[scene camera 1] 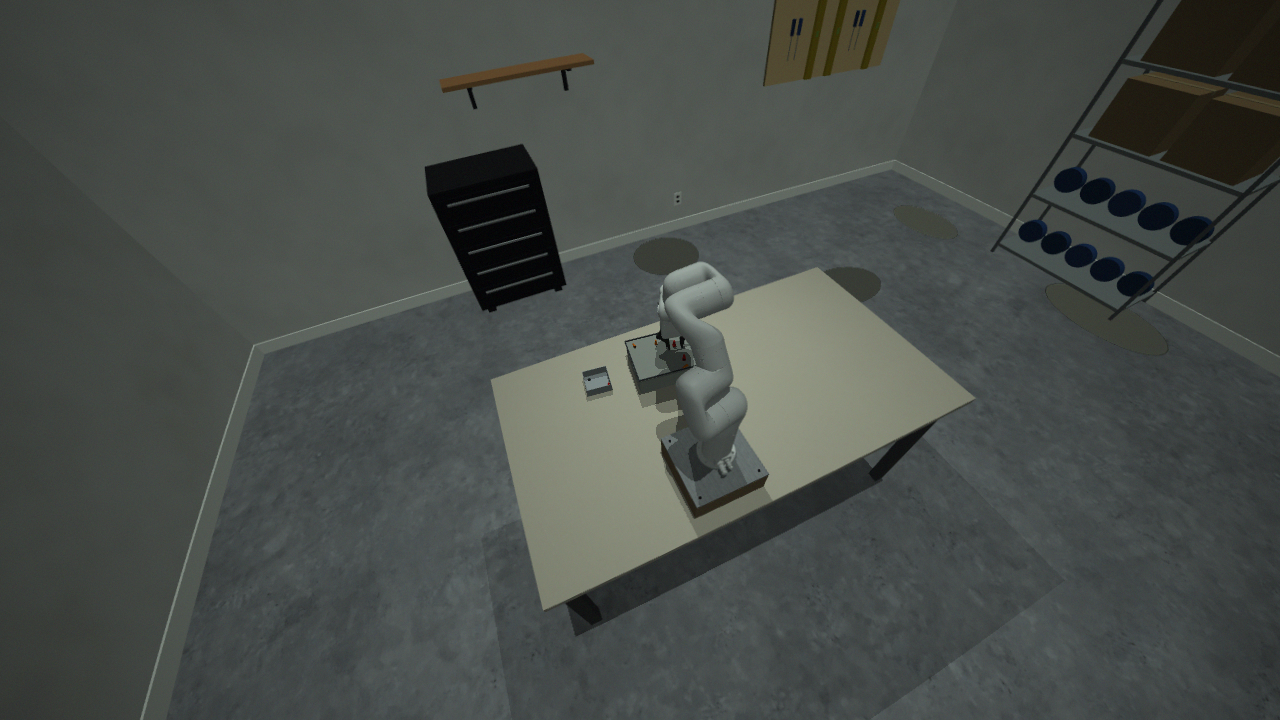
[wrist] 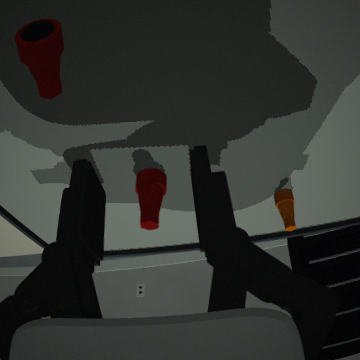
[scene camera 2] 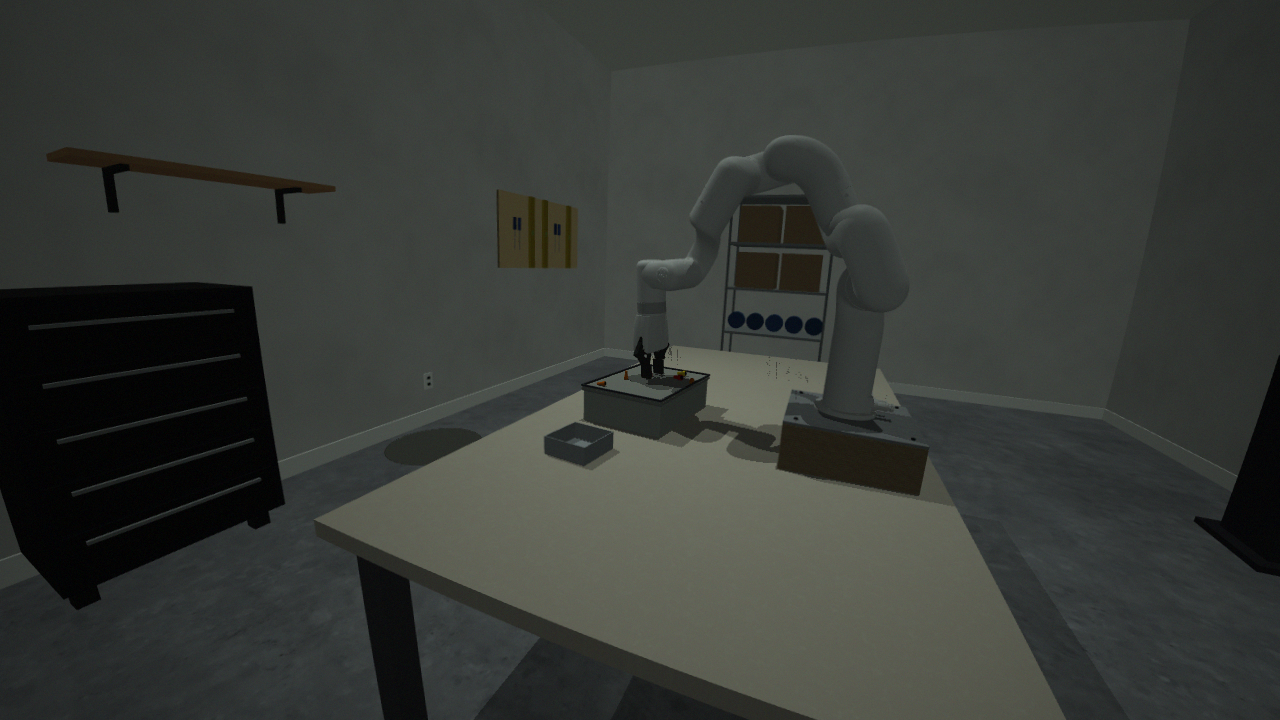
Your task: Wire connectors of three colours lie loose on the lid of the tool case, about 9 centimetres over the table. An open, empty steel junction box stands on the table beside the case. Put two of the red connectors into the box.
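Frame: origin at the arm's base, x ahead, y left, z up, level; centimetres.
Seen in the pictures: gripper, fingertip midpoint: (scene camera 1: 675, 346) (wrist: 143, 170) (scene camera 2: 652, 375); arm's base, origin of the base link: (scene camera 1: 715, 450) (scene camera 2: 844, 410).
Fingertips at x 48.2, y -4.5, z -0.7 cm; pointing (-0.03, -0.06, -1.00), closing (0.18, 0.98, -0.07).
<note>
Offsets run from my fingertips to a thing's top centre. "spot": to the spot under its first point. Level surfaces: height alone.
My gripper (scene camera 1: 672, 342) (scene camera 2: 652, 373) (wrist: 143, 170) is partly open and points down, low over the lid of the grey tool case {dx -0.6, dy +3.8, dz +0.2 cm} (scene camera 1: 644, 360) (scene camera 2: 622, 412) (wrist: 305, 75). In the wrist view a red connector {dx +0.8, dy +0.1, dz +2.5 cm} (wrist: 151, 197) stands between the two fingers, ungripped. Another red connector {dx -7.0, dy -1.1, dz +1.4 cm} (wrist: 49, 62) shows at the upper left, in my shadow. An orange connector {dx +4.4, dy +6.7, dz +2.0 cm} (wrist: 286, 207) (scene camera 2: 625, 375) stands outside the right finger. A second orange connector {dx +6.4, dy +15.4, dz +1.0 cm} (scene camera 1: 634, 346) (scene camera 2: 601, 384) is near the lid's box-side edge. A yellow connector {dx -6.0, dy -5.9, dz +1.3 cm} (scene camera 2: 682, 372) shows beyond the gripper. The open steel junction box {dx -0.1, dy +33.8, dz -5.2 cm} (scene camera 1: 598, 392) (scene camera 2: 563, 448) stands beside the case.
The case's dark raised rim {spot: dx +9.3, dy -1.7, dz +0.0 cm} (wrist: 165, 248) runs behind the connectors. The robot's base block (scene camera 1: 733, 490) (scene camera 2: 850, 461) stands on the table {dz -9.1 cm} (scene camera 1: 823, 358) (scene camera 2: 671, 546). A black drawer cabinet (scene camera 1: 496, 237) (scene camera 2: 143, 411) stands on the floor beyond the table.
</note>
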